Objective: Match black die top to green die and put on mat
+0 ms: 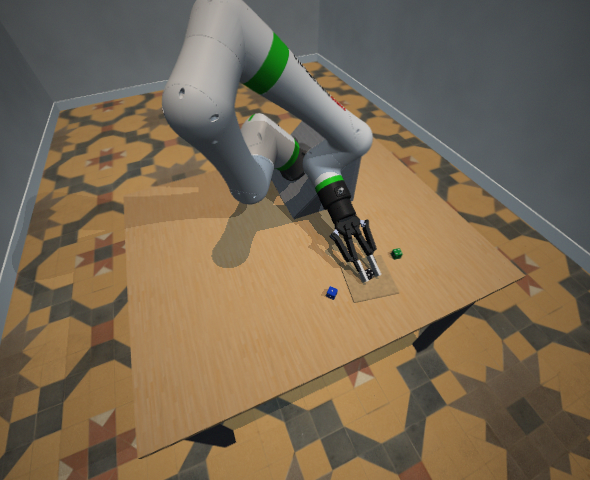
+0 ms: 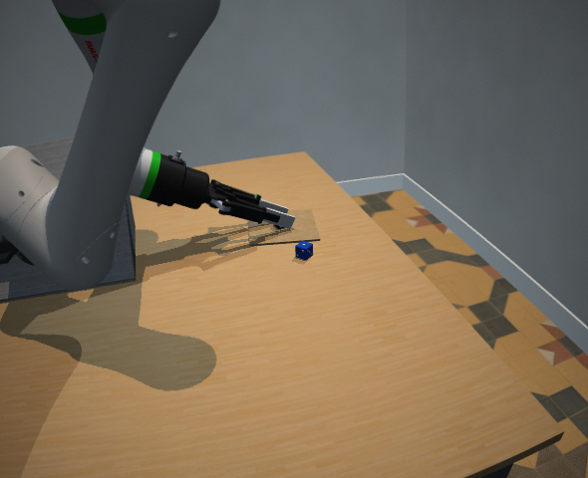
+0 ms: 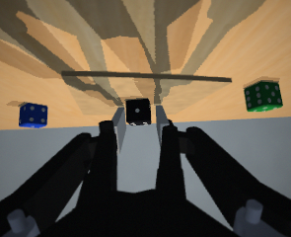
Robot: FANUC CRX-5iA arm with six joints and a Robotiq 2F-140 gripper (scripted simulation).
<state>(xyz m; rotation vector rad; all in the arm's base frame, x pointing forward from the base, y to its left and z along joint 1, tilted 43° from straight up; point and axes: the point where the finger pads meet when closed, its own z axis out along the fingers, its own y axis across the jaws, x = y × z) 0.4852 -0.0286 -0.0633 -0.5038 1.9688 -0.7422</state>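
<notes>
The black die is 1 cm ahead of my hand and 2 cm below it. Also, from my hand: green die: 2 cm behind, 13 cm to the left, 2 cm below; then tan mat: 1 cm ahead, 3 cm below; then blue die: 2 cm ahead, 13 cm to the right, 2 cm below.
</notes>
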